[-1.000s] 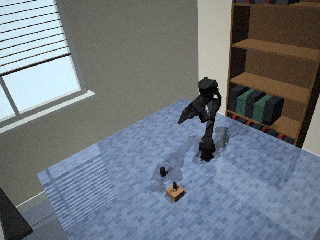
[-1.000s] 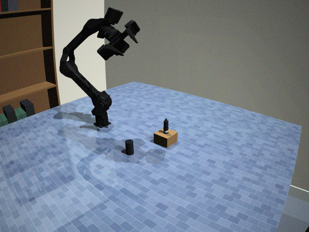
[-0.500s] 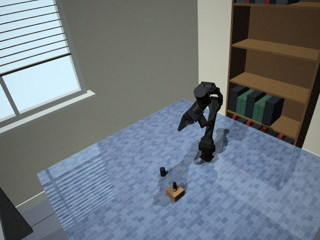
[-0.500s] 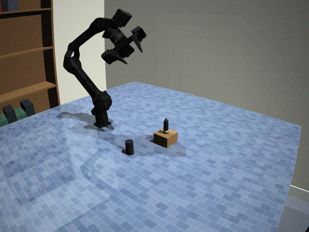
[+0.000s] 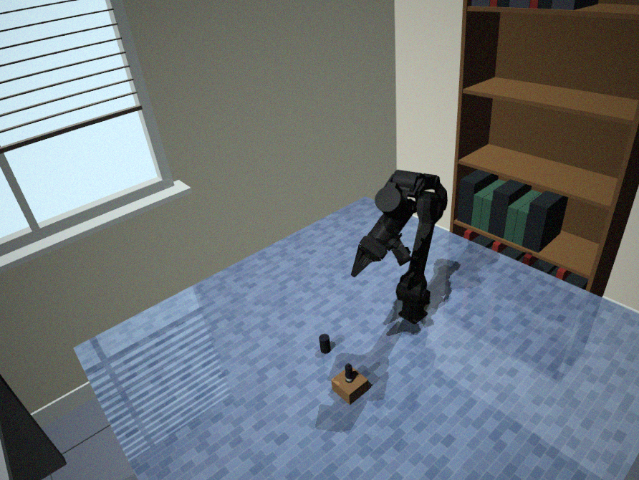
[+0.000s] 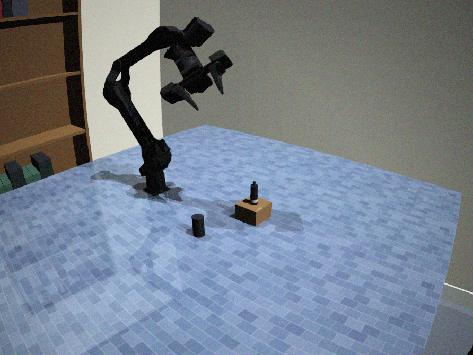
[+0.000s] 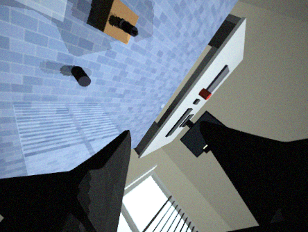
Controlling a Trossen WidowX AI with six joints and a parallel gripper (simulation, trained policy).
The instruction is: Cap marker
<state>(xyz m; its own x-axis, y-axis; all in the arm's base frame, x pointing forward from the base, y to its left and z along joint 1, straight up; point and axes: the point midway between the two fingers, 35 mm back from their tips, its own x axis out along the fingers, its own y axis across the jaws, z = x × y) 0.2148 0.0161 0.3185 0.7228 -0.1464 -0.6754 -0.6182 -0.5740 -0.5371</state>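
Now: the black marker cap 27 cm below my gripper tip, 9 cm to the right of it and 4 cm ahead of it. From my gripper tip the other things lie so: brown holder block: 28 cm below, 9 cm ahead, 6 cm to the left.
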